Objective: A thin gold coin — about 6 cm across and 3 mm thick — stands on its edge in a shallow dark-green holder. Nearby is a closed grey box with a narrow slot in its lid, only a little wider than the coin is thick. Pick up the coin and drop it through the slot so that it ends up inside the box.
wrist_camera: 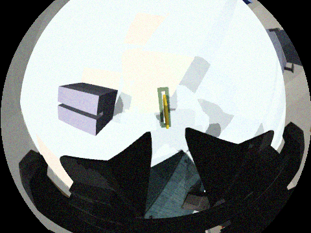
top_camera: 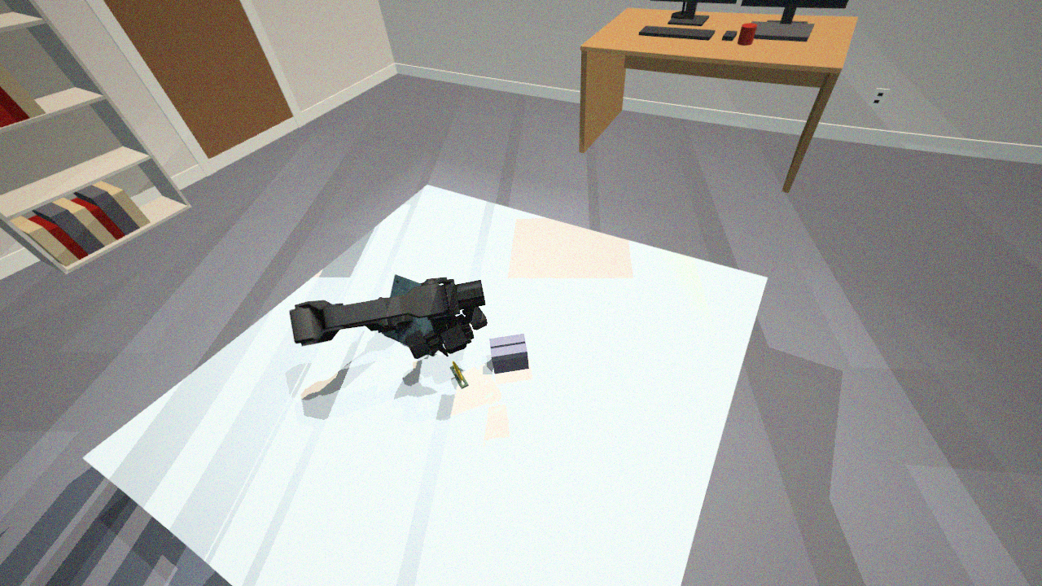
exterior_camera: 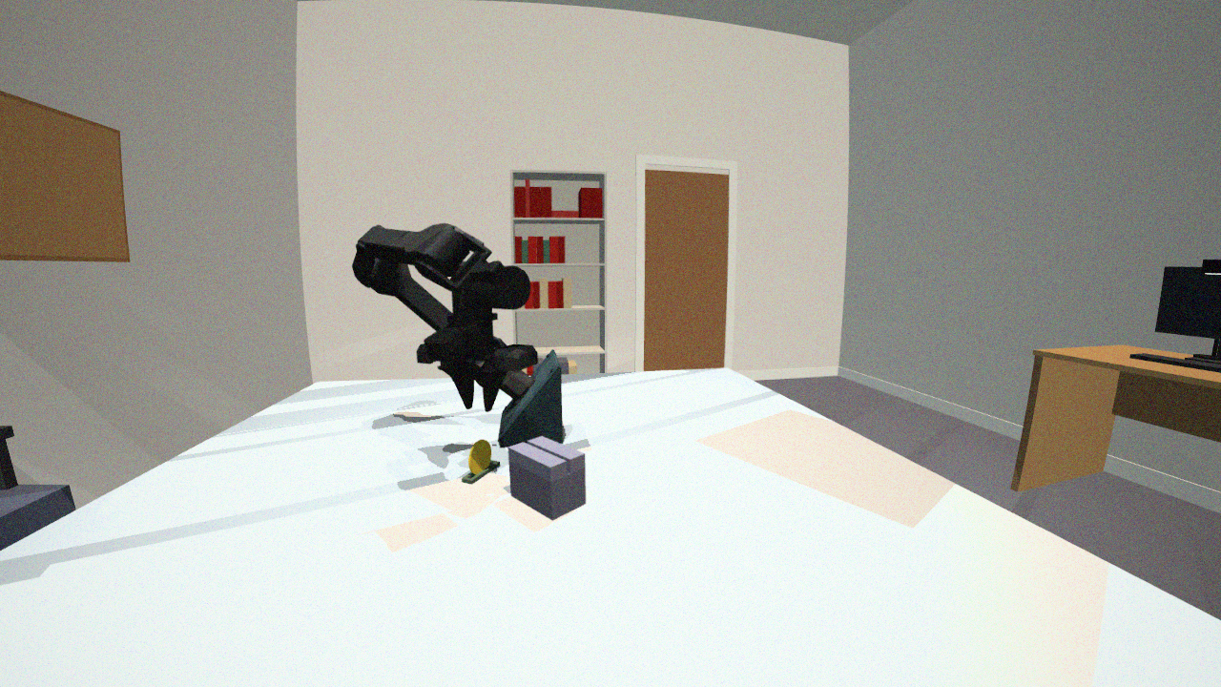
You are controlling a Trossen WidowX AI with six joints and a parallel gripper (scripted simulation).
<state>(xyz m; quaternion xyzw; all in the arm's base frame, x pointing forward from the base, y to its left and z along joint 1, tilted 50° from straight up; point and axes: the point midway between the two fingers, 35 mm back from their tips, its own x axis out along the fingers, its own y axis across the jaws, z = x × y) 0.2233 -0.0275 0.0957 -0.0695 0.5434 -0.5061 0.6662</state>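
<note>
Now: the gold coin 8 cm below my gripper tip.
</note>
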